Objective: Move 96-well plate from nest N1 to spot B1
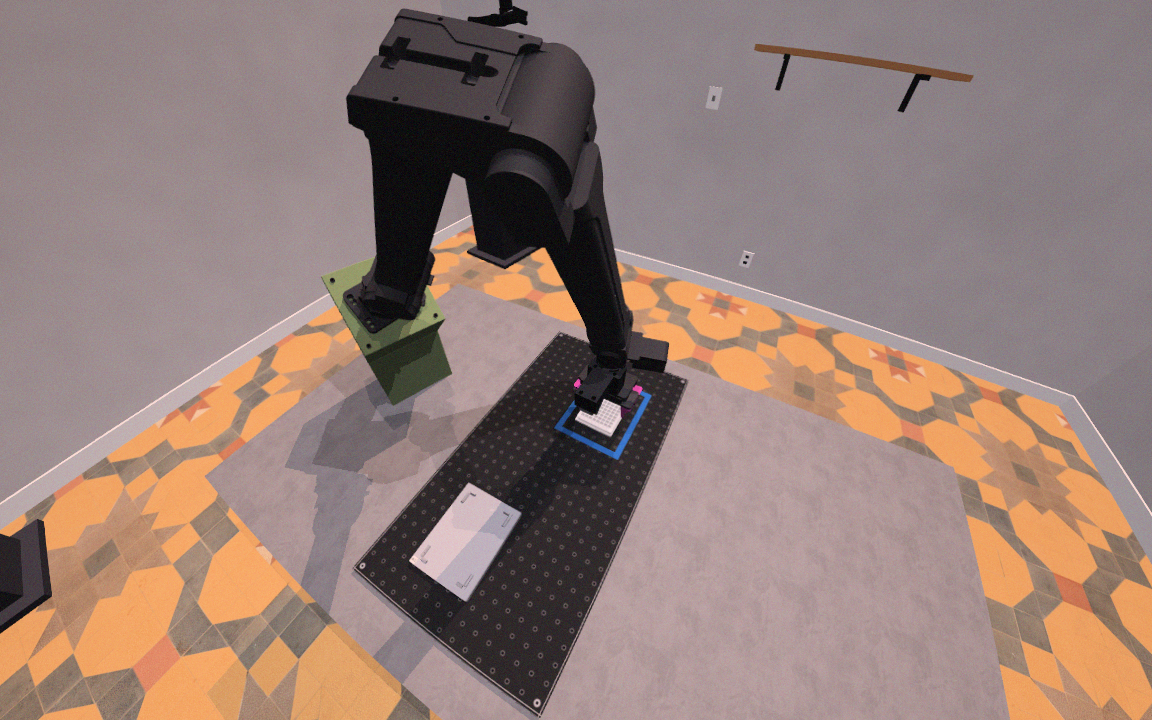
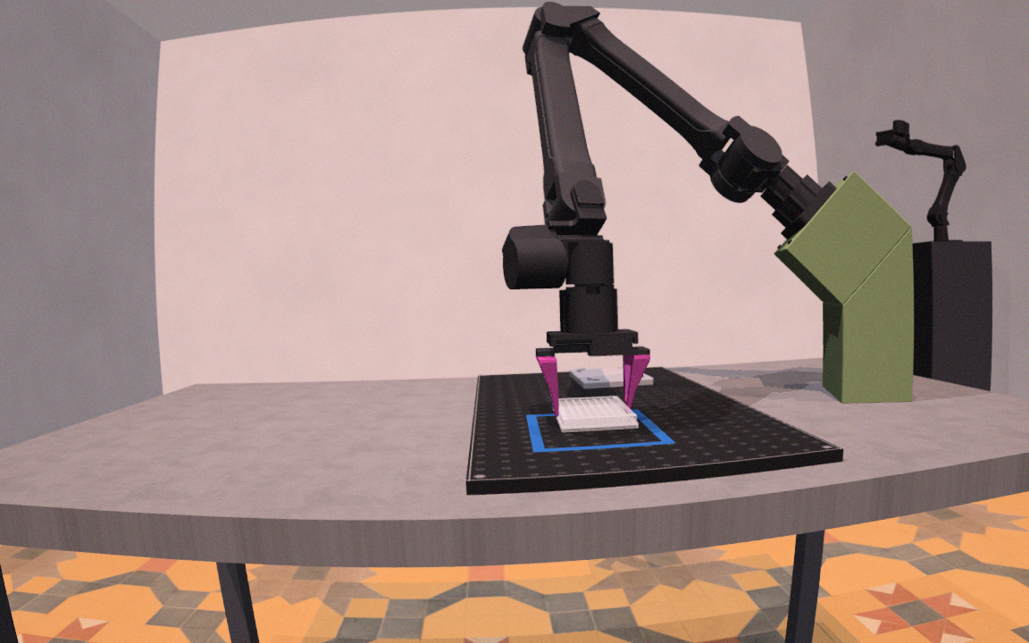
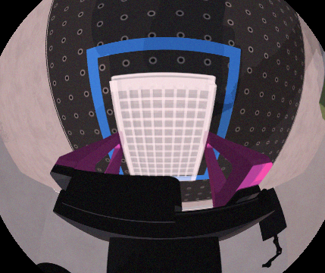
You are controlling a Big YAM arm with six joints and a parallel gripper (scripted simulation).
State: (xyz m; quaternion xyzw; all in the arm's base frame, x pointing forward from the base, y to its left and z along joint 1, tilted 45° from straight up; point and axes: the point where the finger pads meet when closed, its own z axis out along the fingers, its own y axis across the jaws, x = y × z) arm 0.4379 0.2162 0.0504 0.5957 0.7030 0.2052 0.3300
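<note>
Now: the white 96-well plate 10 mm below my hand. The rest, counted from my hand: grey plate nest N1: 50 mm behind, 370 mm to the right, 20 mm below.
</note>
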